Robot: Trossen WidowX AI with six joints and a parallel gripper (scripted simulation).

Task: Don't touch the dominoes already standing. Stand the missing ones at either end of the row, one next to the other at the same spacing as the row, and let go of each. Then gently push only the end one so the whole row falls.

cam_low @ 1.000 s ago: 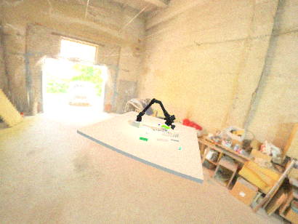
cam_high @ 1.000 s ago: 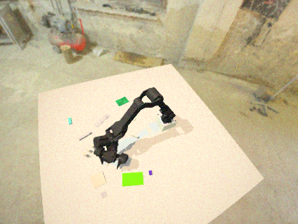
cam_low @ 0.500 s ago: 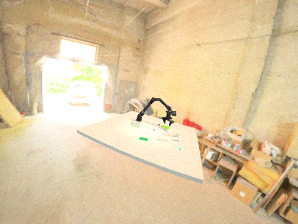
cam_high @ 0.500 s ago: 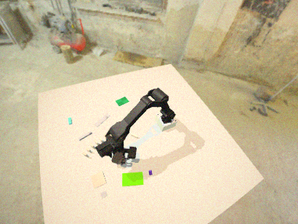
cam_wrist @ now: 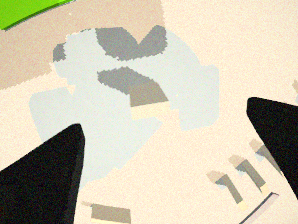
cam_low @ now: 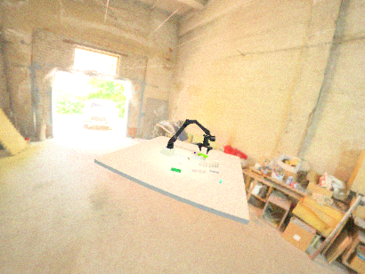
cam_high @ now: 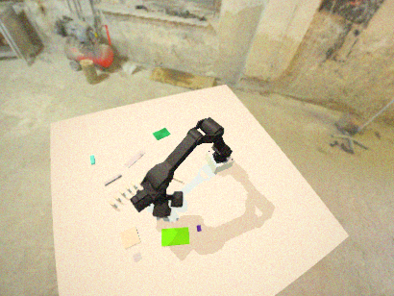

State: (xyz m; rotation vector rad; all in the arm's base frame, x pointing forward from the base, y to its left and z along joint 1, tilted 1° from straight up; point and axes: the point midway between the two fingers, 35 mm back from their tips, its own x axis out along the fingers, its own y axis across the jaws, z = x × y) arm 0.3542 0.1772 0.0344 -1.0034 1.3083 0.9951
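The bright green slab lies 13 cm to the left of my gripper tip, 8 cm below it and 4 cm behind it. The rest, counted from my gripper tip: beige tile (16 cm ahead, 8 cm to the left, 8 cm below); then small grey square (17 cm to the left, 14 cm ahead, 8 cm below); then small purple cube (15 cm behind, 13 cm to the left, 7 cm below).
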